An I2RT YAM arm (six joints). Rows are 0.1 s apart.
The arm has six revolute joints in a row. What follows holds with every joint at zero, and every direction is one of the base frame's. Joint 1 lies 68.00 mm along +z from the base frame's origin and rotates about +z. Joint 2 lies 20.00 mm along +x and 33.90 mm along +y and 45.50 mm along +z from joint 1 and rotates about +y. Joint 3 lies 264.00 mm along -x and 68.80 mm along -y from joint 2 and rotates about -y. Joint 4 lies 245.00 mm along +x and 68.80 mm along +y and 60.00 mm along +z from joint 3 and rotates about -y. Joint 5 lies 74.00 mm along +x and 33.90 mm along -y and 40.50 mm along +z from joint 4 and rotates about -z. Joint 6 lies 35.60 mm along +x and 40.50 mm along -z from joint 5 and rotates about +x. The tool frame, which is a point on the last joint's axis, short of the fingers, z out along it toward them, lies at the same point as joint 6; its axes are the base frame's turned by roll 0.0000, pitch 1.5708 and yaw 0.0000 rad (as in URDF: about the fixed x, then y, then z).
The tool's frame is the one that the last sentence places.
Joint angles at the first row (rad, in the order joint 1, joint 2, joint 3, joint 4, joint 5, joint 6):
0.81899, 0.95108, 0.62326, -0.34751, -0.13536, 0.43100
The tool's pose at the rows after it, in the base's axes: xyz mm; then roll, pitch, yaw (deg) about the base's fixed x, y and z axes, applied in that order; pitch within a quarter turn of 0, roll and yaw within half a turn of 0:
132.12, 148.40, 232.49, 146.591, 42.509, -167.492
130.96, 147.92, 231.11, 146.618, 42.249, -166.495
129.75, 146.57, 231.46, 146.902, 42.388, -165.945
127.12, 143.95, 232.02, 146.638, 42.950, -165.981
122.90, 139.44, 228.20, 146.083, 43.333, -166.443
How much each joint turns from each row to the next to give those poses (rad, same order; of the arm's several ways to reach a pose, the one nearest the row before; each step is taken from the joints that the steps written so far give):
0.00013, -0.02211, -0.03218, 0.01529, -0.00037, 0.00311
0.00000, -0.00323, -0.00509, -0.00338, -0.01476, -0.00898
-0.00067, -0.00907, -0.00155, -0.00868, -0.00266, -0.00786
0.00070, -0.02238, -0.00890, -0.00387, 0.00013, -0.00309
-0.00004, -0.03410, -0.02979, 0.00556, -0.00028, 0.00268

